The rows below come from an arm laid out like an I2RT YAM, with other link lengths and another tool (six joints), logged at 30 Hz.
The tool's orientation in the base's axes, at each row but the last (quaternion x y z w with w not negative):
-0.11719 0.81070 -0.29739 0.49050
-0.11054 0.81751 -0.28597 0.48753
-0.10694 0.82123 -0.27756 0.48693
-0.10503 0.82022 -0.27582 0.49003
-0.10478 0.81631 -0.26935 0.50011
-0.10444 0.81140 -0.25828 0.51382
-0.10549 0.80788 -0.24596 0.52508
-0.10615 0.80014 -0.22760 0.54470
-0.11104 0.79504 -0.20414 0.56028
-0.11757 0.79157 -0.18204 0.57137
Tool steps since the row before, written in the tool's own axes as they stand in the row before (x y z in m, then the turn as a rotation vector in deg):
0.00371 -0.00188 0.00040 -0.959 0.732 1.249
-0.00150 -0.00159 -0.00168 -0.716 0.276 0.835
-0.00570 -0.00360 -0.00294 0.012 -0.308 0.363
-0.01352 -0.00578 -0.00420 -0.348 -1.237 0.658
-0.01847 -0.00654 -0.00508 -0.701 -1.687 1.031
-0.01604 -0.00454 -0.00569 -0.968 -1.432 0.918
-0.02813 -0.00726 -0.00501 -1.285 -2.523 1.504
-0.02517 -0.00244 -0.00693 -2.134 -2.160 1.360
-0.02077 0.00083 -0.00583 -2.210 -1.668 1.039
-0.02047 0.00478 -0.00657 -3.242 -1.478 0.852
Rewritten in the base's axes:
-0.00167 -0.00343 -0.00171 1.626 0.586 -0.168
-0.00085 0.00000 0.00262 1.104 0.253 0.065
0.00000 0.00061 0.00733 0.277 -0.387 0.029
0.00254 0.00268 0.01484 0.619 -1.097 0.705
0.00375 0.00439 0.01940 1.069 -1.442 1.086
0.00173 0.00491 0.01683 1.113 -1.075 1.198
0.00684 0.00728 0.02774 1.680 -2.042 1.813
0.00310 0.01011 0.02399 1.902 -1.334 2.381
0.00180 0.01033 0.01887 1.654 -0.800 2.318
0.00042 0.01341 0.01747 1.810 -0.192 3.179

